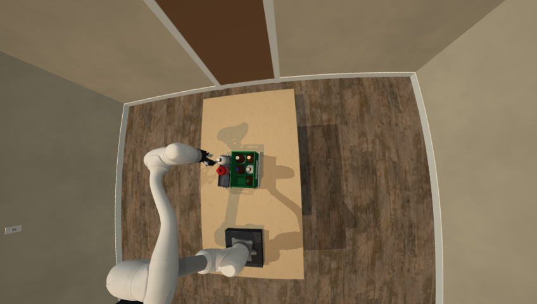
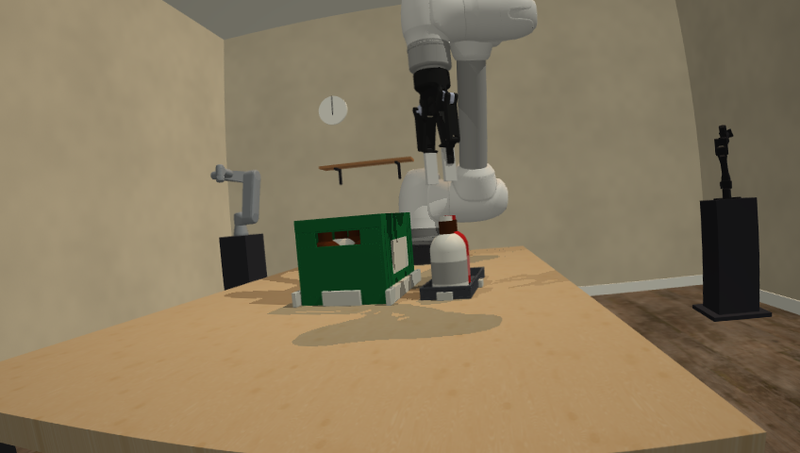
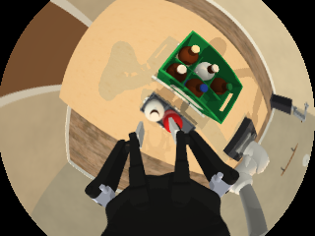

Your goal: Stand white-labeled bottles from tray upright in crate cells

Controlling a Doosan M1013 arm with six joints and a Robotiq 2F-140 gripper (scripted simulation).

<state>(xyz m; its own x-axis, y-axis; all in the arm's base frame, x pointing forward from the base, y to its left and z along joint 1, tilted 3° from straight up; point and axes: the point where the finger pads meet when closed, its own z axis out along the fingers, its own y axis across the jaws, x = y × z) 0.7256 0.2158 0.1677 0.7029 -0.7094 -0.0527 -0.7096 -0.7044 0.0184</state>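
The white-labeled bottle is 170 mm below my hand. From my hand the other things lie so: dark tray 250 mm below, 90 mm behind; then green crate 210 mm to the right, 170 mm below, 60 mm behind; then red-labeled bottle 170 mm below, 80 mm behind.
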